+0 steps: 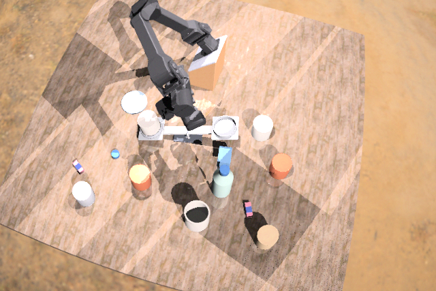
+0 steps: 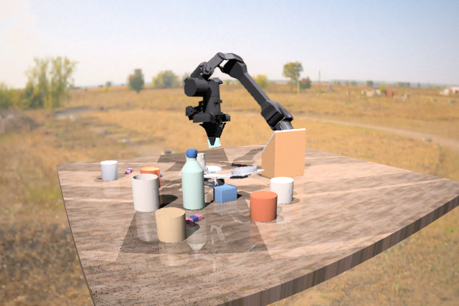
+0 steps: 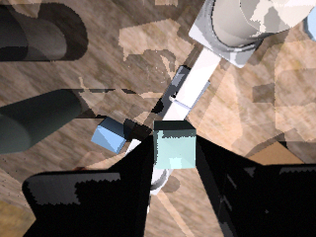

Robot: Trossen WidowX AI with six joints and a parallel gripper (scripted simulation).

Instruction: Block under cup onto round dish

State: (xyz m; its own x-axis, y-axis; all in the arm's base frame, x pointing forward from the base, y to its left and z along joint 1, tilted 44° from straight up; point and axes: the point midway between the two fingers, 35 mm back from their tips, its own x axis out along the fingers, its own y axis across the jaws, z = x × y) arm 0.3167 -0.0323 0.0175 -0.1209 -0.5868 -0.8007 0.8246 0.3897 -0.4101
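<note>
My gripper tip is now 230 mm to the left of the round pale dish, 150 mm above it and 120 mm past it. From my gripper tip the other things lie so: blue box: 140 mm to the left, 130 mm below, 50 mm ahead.
</note>
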